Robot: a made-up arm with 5 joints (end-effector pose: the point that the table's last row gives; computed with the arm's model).
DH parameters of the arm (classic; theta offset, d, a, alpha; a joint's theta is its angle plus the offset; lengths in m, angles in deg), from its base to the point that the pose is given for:
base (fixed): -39.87 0 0.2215 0
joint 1: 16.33 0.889 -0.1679 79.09
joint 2: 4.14 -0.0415 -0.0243 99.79
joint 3: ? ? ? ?
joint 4: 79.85 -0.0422 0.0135 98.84
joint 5: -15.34 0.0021 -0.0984 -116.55
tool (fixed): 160.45 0.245 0 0
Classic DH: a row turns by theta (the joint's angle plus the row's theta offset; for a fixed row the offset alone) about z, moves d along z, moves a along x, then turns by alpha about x.
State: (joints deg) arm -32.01 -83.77 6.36 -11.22 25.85
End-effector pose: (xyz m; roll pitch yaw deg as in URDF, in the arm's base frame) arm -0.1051 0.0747 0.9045 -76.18 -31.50 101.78
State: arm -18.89 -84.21 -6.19 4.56 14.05
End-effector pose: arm -0.1383 -0.0238 0.8304 -92.09 -13.59 130.91
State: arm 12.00 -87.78 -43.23 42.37 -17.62
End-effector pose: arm -0.0557 -0.1803 0.7375 -115.80 36.06 159.68
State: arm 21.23 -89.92 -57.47 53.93 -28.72
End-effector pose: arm -0.0344 -0.2010 0.7337 -127.48 46.52 154.01
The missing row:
joint 3: -22.72 0.0423 0.0657 -87.37
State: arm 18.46 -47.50 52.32 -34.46 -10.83
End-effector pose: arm -0.0998 -0.2651 0.9723 -47.64 -12.38 158.97
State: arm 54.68 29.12 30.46 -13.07 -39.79
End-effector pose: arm 0.0714 -0.3759 0.9790 23.98 46.83 -65.13
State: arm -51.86 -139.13 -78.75 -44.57 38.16
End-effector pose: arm 0.0559 0.1623 0.8659 136.26 -34.99 -166.76
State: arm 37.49 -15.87 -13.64 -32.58 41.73
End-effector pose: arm -0.0317 -0.3195 0.7775 -96.37 5.25 -164.19
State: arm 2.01 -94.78 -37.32 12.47 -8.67
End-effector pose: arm -0.0758 -0.1392 0.7464 -116.91 3.61 167.93
